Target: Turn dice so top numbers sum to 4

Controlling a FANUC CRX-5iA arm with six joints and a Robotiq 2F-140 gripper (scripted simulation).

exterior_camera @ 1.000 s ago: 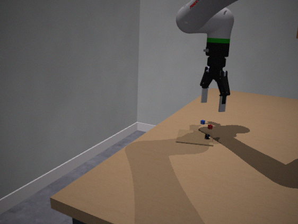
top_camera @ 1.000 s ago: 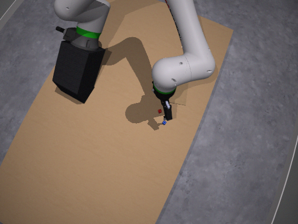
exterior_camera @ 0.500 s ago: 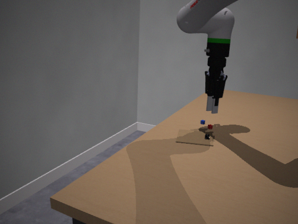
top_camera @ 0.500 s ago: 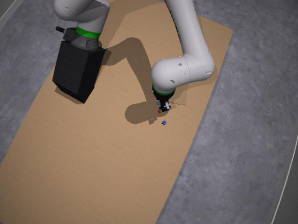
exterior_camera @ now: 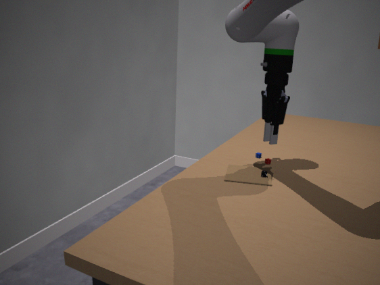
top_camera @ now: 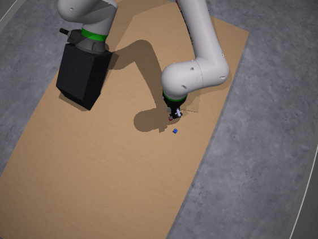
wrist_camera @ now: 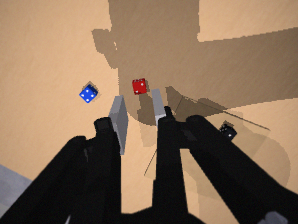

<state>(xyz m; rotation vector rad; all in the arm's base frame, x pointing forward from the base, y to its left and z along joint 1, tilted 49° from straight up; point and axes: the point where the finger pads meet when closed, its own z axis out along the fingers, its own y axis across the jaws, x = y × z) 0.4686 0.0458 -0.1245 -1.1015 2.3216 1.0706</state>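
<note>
Now: hand 10 cm above the red die. Round my hand: blue die (10 cm below, 5 cm ahead, 4 cm to the right); then black die (13 cm to the left, 10 cm below, 3 cm behind); then tan mat (14 cm to the left, 11 cm below, 2 cm ahead).
</note>
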